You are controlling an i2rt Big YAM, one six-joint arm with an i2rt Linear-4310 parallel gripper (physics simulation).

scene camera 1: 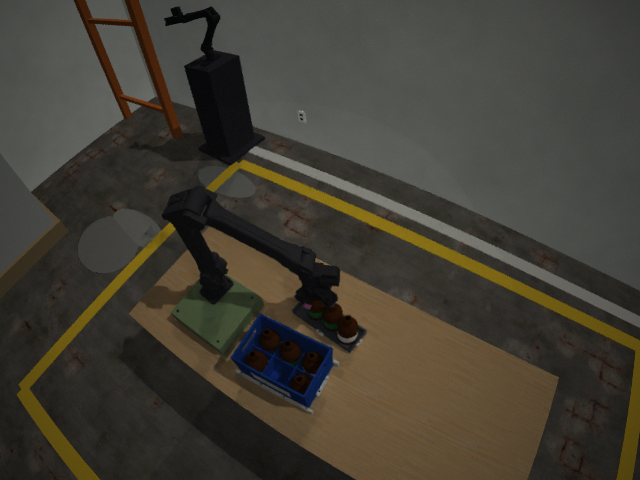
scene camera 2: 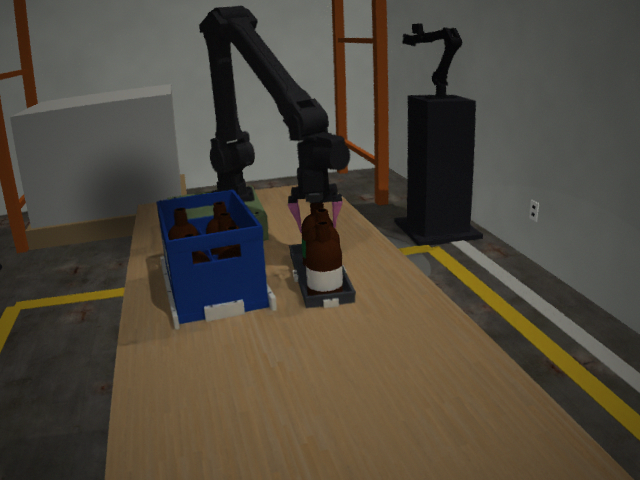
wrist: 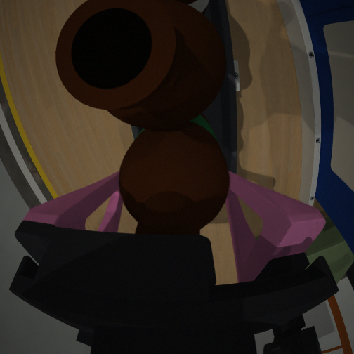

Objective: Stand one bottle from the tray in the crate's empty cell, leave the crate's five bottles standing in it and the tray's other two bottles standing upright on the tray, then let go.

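Where they show: gripper, fingertip midpoint: [scene camera 1: 316, 302]; arm's base, origin of the base link: [scene camera 1: 216, 288].
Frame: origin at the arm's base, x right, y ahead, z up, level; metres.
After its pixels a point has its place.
My gripper [scene camera 1: 316, 303] {z 0.010, x -0.176, y 0.354 m} [scene camera 2: 316, 228] {z 0.010, x -0.176, y 0.354 m} [wrist: 173, 178] points down, its pink fingers touching both sides of a brown bottle [scene camera 1: 314, 311] {z 0.008, x -0.143, y 0.371 m} [scene camera 2: 316, 205] {z 0.077, x -0.173, y 0.370 m} [wrist: 172, 170]. It is shut on this bottle, which stands upright at the tray's end nearest the arm's base. A middle bottle [scene camera 1: 332, 314] {z 0.046, x -0.155, y 0.443 m} [wrist: 200, 55] and a white-labelled bottle [scene camera 1: 348, 330] {z 0.042, x -0.137, y 0.522 m} [scene camera 2: 324, 258] {z 0.024, x -0.151, y 0.541 m} stand upright beyond it on the dark tray [scene camera 1: 356, 345] {z -0.063, x -0.142, y 0.557 m} [scene camera 2: 315, 300] {z -0.059, x -0.127, y 0.553 m}. The blue crate [scene camera 1: 319, 384] {z -0.024, x 0.063, y 0.542 m} [scene camera 2: 217, 284] {z -0.004, x 0.063, y 0.542 m} [wrist: 325, 100] holds five brown bottles. Its empty cell [scene camera 1: 277, 370] {z -0.067, x 0.101, y 0.381 m} is the middle one in the row away from the tray.
The crate stands close beside the tray, with white brackets [scene camera 1: 311, 410] {z -0.045, x 0.151, y 0.571 m} [scene camera 2: 223, 310] {z -0.057, x 0.057, y 0.553 m} around its foot. The green base plate [scene camera 1: 219, 322] {z -0.007, x 0.099, y 0.108 m} lies next to the crate. The wooden table [scene camera 1: 423, 392] {z -0.075, x -0.122, y 0.857 m} [scene camera 2: 336, 392] {z -0.075, x -0.102, y 0.833 m} extends beyond the tray. A second arm stands on a dark pedestal [scene camera 1: 222, 103] [scene camera 2: 440, 165] off the table.
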